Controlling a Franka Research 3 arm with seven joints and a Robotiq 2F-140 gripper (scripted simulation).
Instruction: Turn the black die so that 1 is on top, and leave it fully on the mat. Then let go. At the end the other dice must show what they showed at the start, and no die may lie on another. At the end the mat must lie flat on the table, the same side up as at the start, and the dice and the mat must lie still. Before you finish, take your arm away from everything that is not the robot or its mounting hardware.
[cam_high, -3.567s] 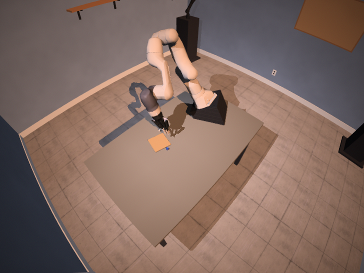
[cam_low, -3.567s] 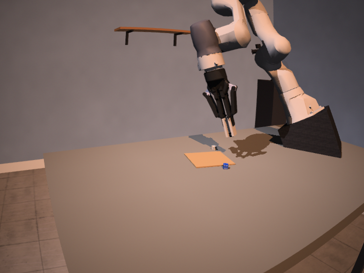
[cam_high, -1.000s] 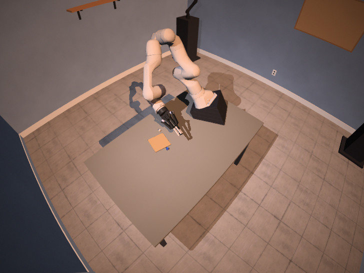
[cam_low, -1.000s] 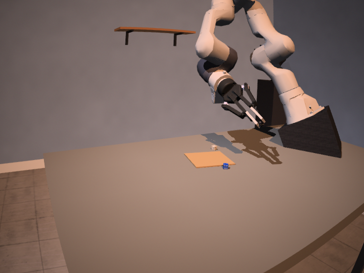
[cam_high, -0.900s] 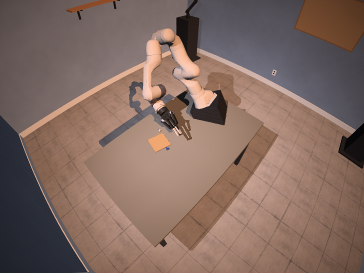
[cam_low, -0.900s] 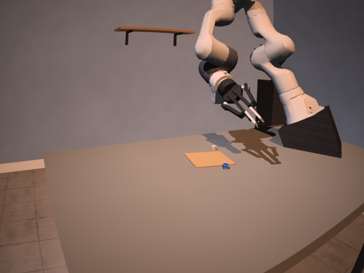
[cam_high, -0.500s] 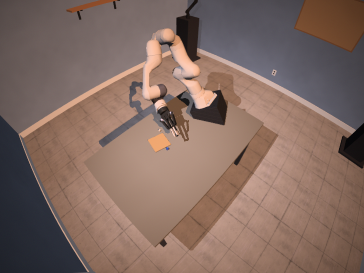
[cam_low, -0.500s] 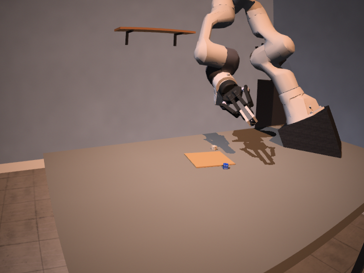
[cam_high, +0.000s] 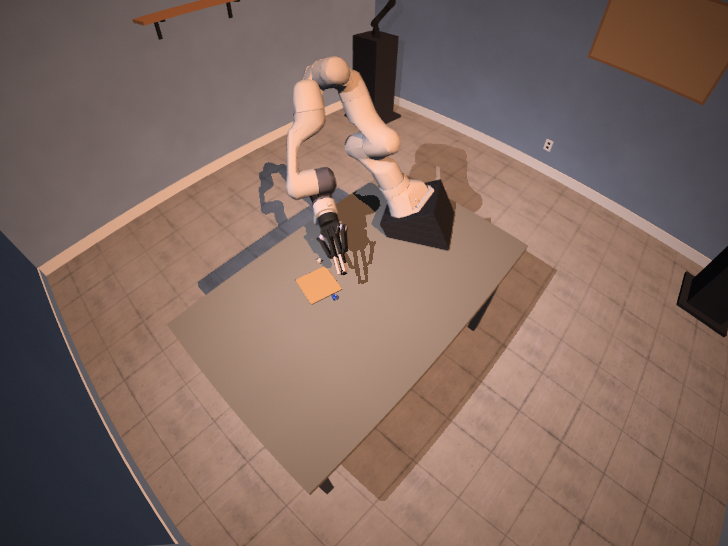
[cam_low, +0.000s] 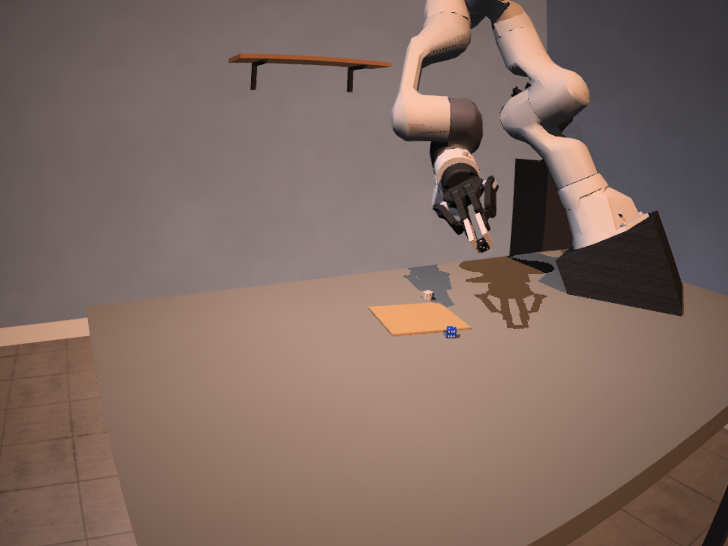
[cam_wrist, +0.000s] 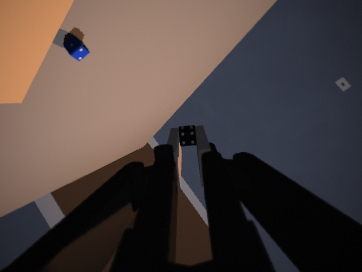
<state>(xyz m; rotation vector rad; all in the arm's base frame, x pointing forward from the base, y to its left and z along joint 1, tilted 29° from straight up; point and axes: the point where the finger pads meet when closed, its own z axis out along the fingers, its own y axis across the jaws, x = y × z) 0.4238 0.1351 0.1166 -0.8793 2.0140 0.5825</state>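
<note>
The black die is 2 cm to the left of my hand, 1 cm below it and 1 cm ahead of it. Round my hand: orange mat 17 cm below, 9 cm to the right, 4 cm ahead; then blue die 16 cm below, 4 cm ahead; then white die 18 cm to the right, 16 cm below, 4 cm behind.
</note>
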